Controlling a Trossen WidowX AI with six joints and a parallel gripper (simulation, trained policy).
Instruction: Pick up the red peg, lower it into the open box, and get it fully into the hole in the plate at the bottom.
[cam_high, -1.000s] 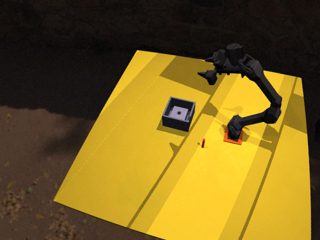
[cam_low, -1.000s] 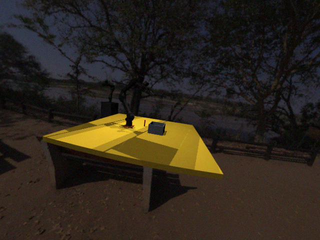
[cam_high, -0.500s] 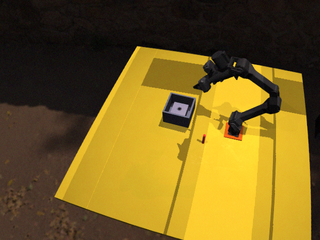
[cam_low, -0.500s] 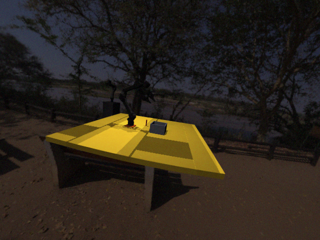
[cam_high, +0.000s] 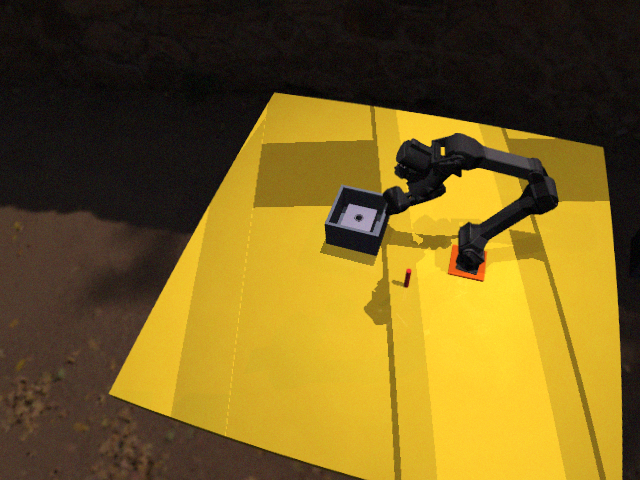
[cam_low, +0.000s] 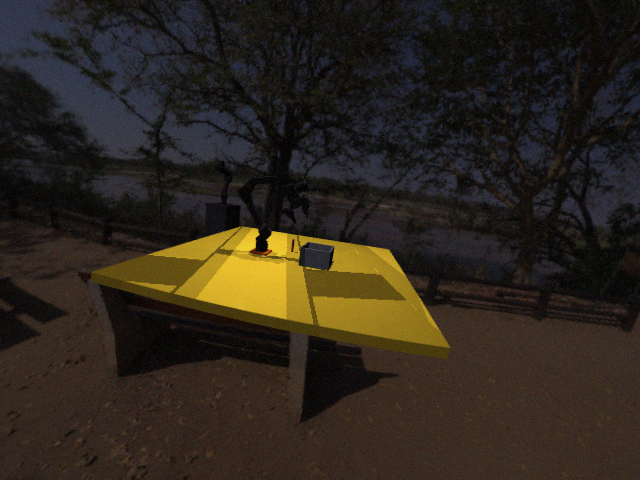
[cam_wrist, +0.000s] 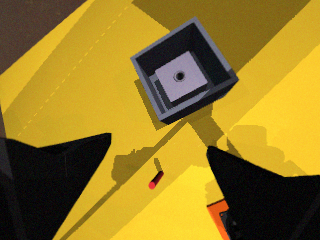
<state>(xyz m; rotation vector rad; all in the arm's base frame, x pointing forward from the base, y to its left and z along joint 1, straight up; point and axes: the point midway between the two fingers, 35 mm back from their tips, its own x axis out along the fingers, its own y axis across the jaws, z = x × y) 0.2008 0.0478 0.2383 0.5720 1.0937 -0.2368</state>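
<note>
The red peg is 18 cm below my gripper tip, 8 cm to the left of it and 7 cm behind it. Also, from my gripper tip: plate: 17 cm below, 13 cm ahead, 6 cm to the right; grey box: 19 cm below, 13 cm ahead, 6 cm to the right.
</note>
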